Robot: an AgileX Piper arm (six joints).
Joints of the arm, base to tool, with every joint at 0 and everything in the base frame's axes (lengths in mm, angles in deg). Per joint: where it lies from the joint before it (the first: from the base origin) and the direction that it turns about. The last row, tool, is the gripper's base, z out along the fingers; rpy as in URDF.
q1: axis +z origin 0 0 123
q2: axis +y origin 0 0 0
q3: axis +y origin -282.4 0 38.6
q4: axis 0.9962 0 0.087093 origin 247.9 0 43.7
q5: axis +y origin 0 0 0
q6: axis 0.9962 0 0.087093 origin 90.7 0 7.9
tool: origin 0 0 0 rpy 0 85 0
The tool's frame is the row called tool.
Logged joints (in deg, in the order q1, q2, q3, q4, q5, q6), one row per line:
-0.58, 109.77, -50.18, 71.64, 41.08, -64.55
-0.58, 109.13, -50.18, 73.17, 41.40, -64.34
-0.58, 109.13, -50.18, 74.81, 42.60, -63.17
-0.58, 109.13, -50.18, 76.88, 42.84, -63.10
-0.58, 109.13, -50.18, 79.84, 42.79, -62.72
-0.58, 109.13, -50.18, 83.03, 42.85, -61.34
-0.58, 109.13, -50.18, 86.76, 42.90, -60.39
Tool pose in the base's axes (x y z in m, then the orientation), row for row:
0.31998, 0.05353, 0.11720, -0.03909, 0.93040, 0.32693, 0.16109
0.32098, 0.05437, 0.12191, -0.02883, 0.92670, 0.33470, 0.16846
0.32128, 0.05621, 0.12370, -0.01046, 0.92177, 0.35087, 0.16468
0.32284, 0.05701, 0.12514, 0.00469, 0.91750, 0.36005, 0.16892
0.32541, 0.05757, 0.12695, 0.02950, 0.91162, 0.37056, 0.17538
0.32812, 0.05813, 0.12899, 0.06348, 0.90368, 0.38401, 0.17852
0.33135, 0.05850, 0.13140, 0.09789, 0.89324, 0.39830, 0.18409
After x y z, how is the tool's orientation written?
As a quaternion, x y z w.
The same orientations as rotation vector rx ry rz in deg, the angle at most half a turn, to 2 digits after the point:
-6.39, 152.21, 53.48
-4.70, 150.99, 54.53
-1.71, 150.50, 57.29
0.76, 149.45, 58.65
4.79, 147.97, 60.15
10.29, 146.43, 62.22
15.81, 144.30, 64.34

